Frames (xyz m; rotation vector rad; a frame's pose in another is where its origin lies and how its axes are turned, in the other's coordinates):
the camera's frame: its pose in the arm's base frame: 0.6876 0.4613 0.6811 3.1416 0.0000 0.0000
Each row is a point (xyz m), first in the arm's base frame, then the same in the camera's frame.
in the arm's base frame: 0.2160 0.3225 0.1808
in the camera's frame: -0.4716 0.1388 0.5003
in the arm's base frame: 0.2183 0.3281 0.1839
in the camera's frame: -0.4693 0.1332 0.4972
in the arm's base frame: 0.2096 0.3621 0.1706
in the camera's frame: -0.4780 0.0992 0.5105
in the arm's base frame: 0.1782 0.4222 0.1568
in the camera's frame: -0.5094 0.0391 0.5243
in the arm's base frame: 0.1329 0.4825 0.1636
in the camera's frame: -0.5547 -0.0212 0.5175
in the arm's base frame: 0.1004 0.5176 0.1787
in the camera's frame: -0.5872 -0.0563 0.5024
